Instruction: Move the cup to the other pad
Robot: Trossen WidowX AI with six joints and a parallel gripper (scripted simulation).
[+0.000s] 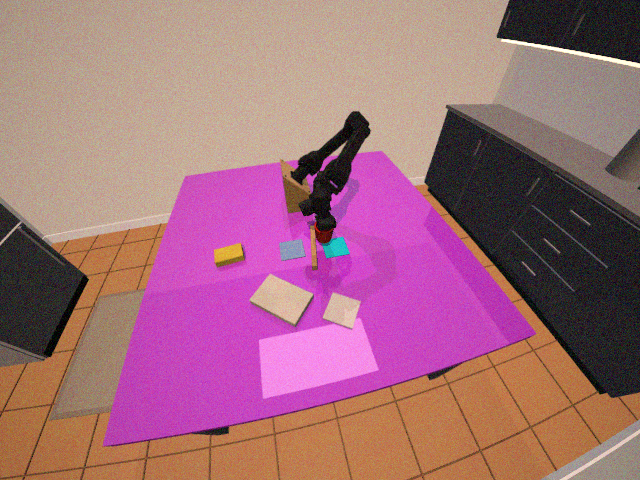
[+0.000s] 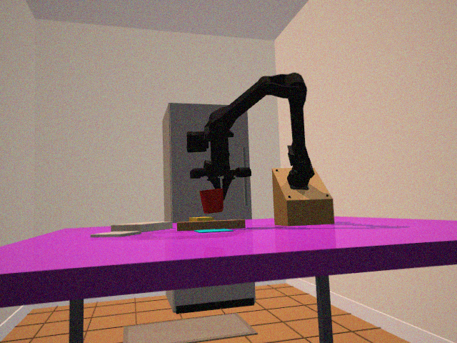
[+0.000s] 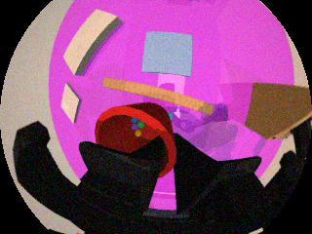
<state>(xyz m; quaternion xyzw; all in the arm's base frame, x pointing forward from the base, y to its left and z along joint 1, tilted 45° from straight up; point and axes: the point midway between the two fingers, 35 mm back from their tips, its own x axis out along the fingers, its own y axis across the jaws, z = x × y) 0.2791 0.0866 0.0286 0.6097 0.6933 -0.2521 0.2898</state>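
The wooden bar is 30 mm ahead of my gripper tip, 40 mm to the right of it and 90 mm below it. Also, from my gripper tip: red cup 30 mm ahead; yellow block 30 mm ahead, 380 mm to the right, 80 mm below; blue-grey pad 30 mm ahead, 130 mm to the right, 100 mm below.
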